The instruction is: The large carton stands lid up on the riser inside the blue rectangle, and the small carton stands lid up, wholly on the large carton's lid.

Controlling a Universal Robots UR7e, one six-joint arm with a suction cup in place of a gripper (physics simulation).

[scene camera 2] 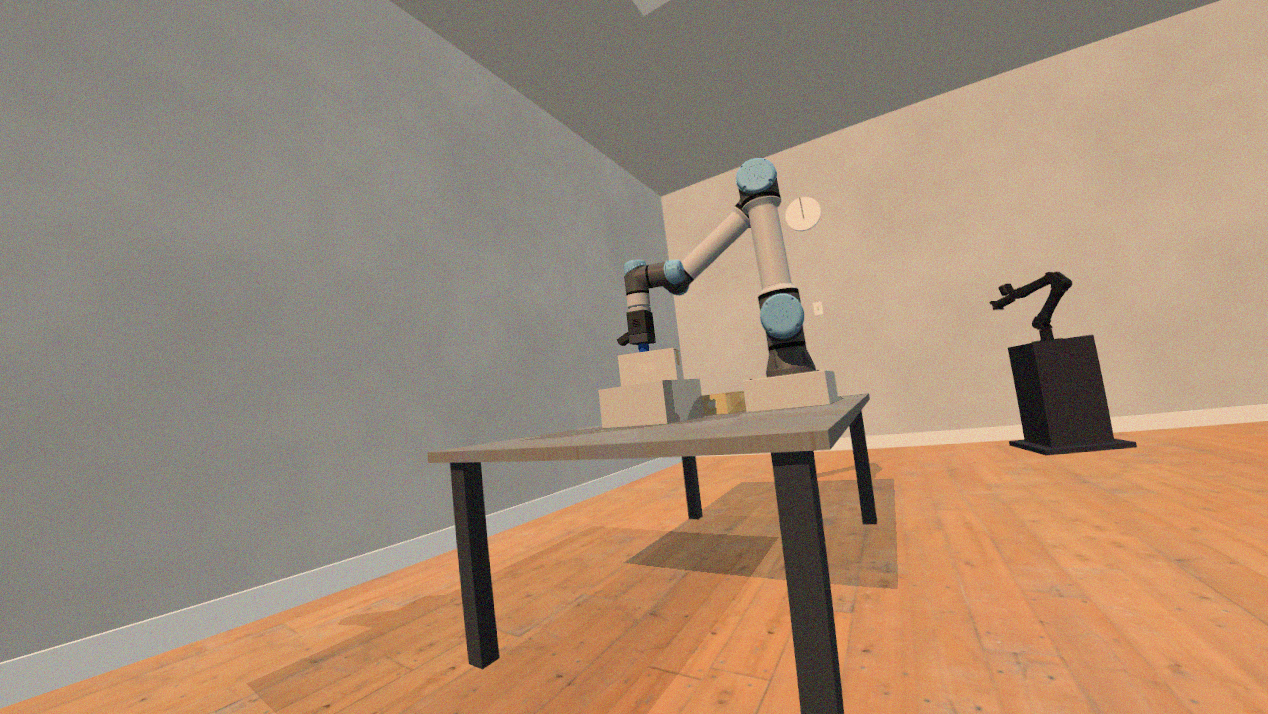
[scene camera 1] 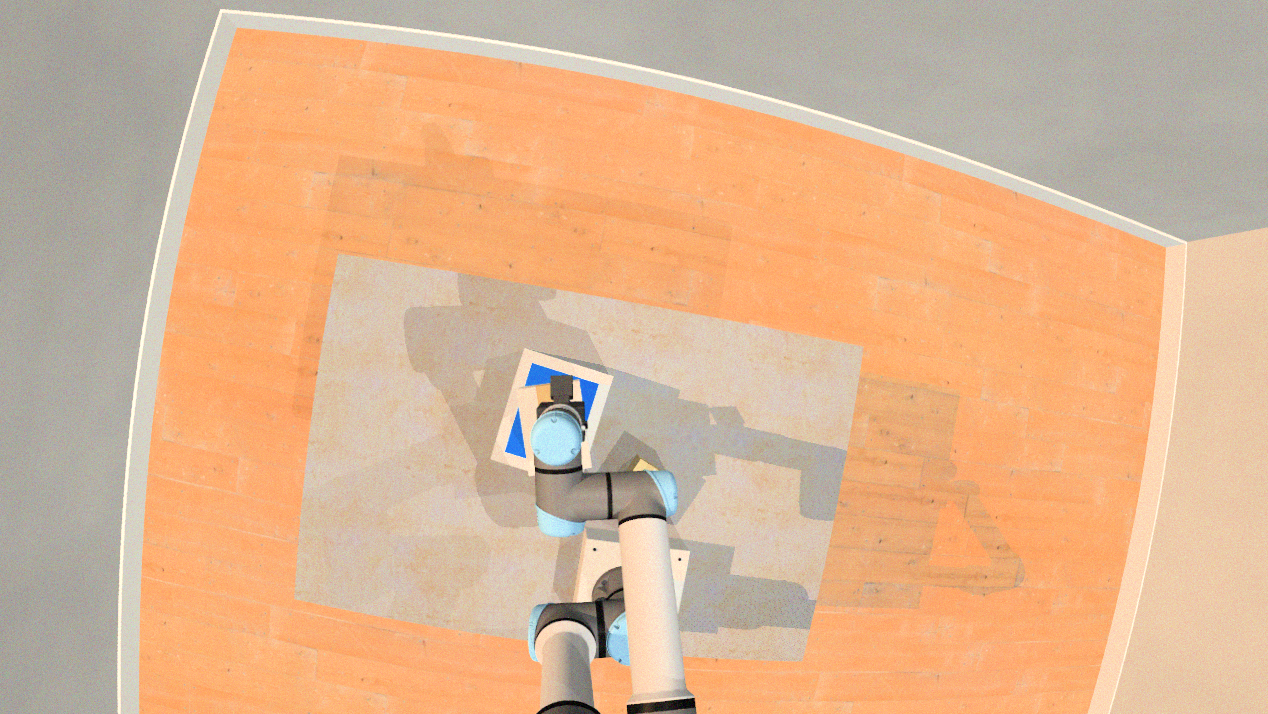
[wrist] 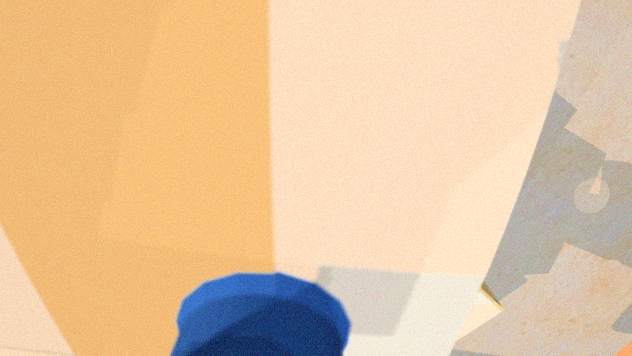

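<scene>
The large carton [scene camera 2: 648, 366] [scene camera 1: 534, 410] [wrist: 375, 133] is cream with a tan tape stripe along its lid. It stands lid up on the white riser [scene camera 2: 638, 407] [scene camera 1: 603, 390], over the blue rectangle [scene camera 1: 515, 437]. Its bottom seems to touch the riser top. My suction cup [scene camera 2: 641, 347] [wrist: 260, 314] is pressed on the lid from above. In the overhead view my wrist hides most of the carton. The small yellowish carton [scene camera 2: 729, 401] [scene camera 1: 644, 463] [wrist: 490, 295] lies on the table right of the riser, partly hidden by my arm.
The grey table [scene camera 2: 664, 439] [scene camera 1: 398, 488] carries the riser and my arm's base block [scene camera 2: 789, 390] [scene camera 1: 589, 568]. A black robot arm on a black pedestal [scene camera 2: 1059, 390] stands by the far wall, away from the table.
</scene>
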